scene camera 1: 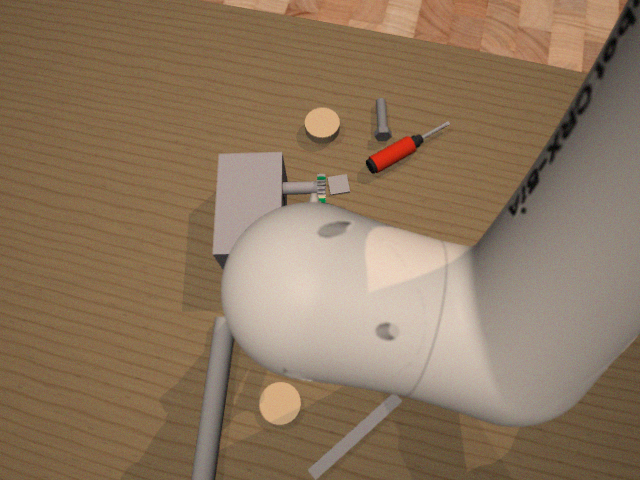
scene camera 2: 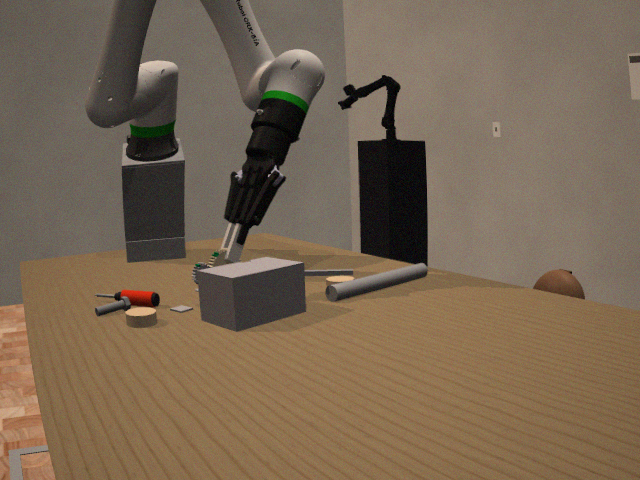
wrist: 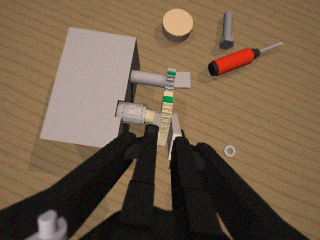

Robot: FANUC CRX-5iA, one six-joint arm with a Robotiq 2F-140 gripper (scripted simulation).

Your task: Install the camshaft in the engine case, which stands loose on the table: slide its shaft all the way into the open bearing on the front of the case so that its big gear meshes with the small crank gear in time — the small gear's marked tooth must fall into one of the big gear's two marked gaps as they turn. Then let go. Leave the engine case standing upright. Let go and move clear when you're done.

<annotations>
grey engine case: scene camera 1; scene camera 2; wrist 92, 102
same spot on grey engine case: (scene camera 1: 249, 185) = (scene camera 2: 239, 268)
</annotations>
